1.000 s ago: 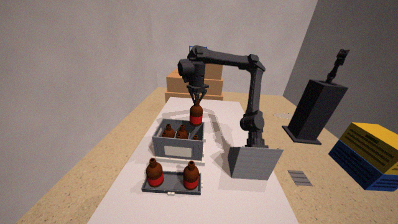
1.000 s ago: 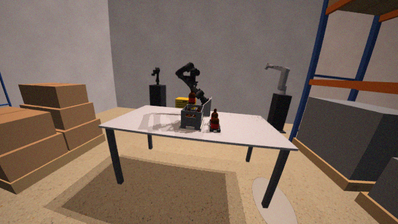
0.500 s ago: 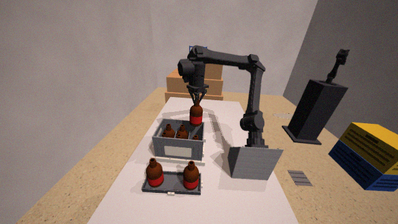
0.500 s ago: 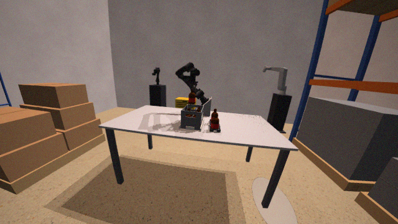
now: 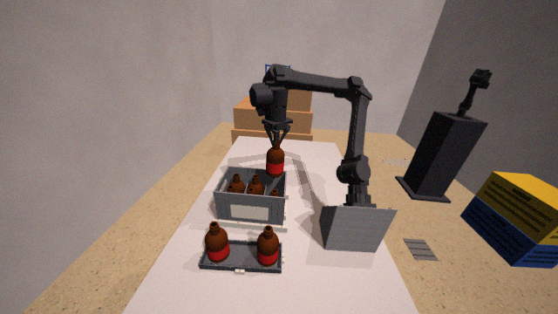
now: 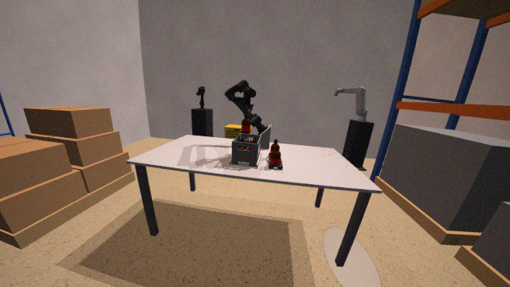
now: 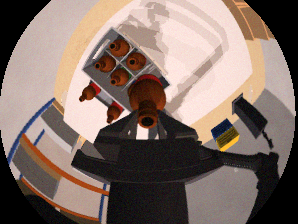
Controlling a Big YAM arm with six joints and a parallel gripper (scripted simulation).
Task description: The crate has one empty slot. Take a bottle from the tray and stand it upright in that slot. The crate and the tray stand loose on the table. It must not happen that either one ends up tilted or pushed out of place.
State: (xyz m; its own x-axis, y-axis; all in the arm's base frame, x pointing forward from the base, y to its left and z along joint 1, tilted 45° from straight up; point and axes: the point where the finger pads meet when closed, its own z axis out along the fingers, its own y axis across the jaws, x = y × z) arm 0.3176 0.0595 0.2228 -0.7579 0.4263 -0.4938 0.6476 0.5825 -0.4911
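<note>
My hand is 6 cm above the brown bottle. From my hand the other things lie so: grey crate (8 cm ahead, 4 cm to the left, 25 cm below); then dark tray (7 cm ahead, 26 cm to the left, 32 cm below).
</note>
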